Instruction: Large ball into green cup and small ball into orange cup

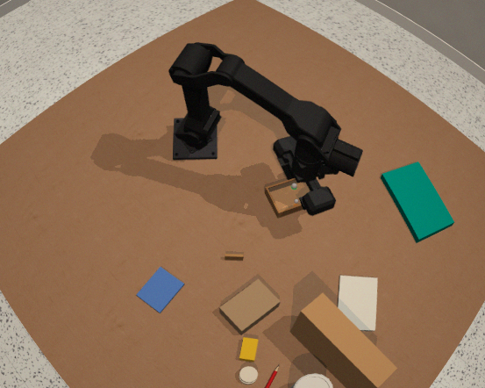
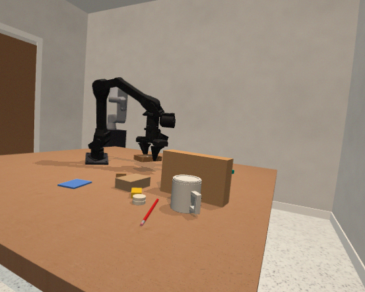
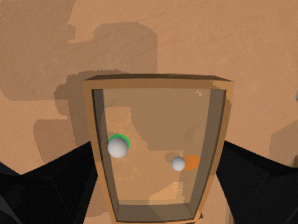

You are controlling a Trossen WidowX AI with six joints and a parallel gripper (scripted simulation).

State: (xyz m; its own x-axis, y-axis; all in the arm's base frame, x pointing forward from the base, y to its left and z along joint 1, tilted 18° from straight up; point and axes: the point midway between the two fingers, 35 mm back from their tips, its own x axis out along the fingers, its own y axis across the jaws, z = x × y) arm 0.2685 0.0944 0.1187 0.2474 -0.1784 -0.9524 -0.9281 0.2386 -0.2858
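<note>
Right now my hand is 30 mm above the wooden puzzle and 10 mm to the left of it. From my hand the other things lie so: green slab 280 mm to the left, 190 mm ahead, 80 mm below; then white slab 280 mm ahead, 90 mm below, 50 mm to the right; then tan box 240 mm to the right, 130 mm ahead, 70 mm below.
</note>
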